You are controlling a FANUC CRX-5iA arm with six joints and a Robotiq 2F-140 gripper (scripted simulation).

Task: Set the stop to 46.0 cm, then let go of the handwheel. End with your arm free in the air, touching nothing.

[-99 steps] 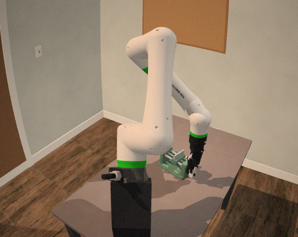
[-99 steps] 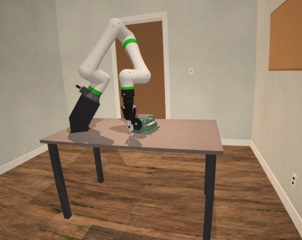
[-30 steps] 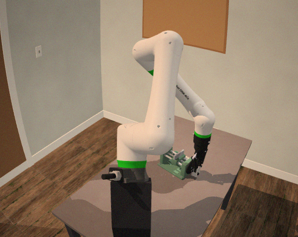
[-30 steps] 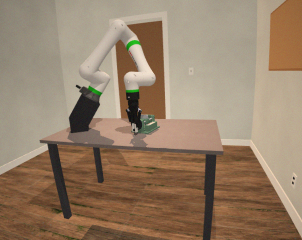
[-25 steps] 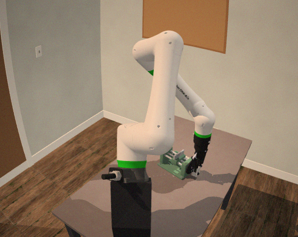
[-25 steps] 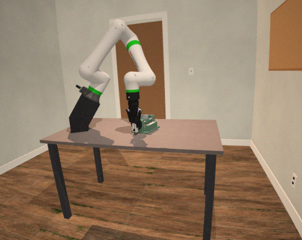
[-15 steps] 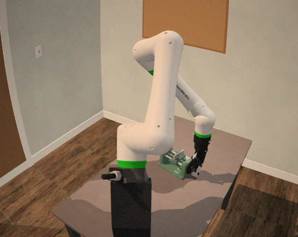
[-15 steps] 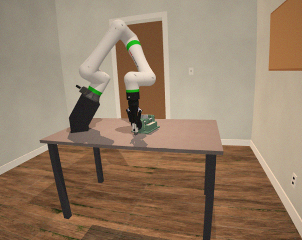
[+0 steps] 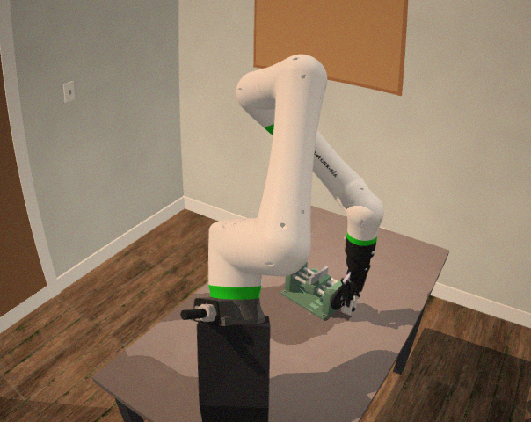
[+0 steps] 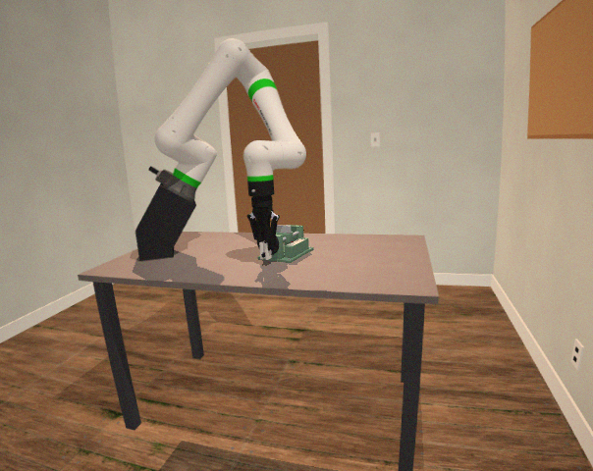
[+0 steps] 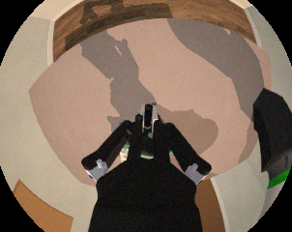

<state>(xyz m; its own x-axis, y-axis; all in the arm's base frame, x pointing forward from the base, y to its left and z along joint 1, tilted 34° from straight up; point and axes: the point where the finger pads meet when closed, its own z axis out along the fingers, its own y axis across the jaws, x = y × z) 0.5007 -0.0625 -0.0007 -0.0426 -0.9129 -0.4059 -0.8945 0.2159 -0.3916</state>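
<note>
My hand is 20 mm to the right of the black handwheel and 10 mm above it. Also, from my hand: green stop fixture 140 mm to the left, 30 mm above, 10 mm ahead.
</note>
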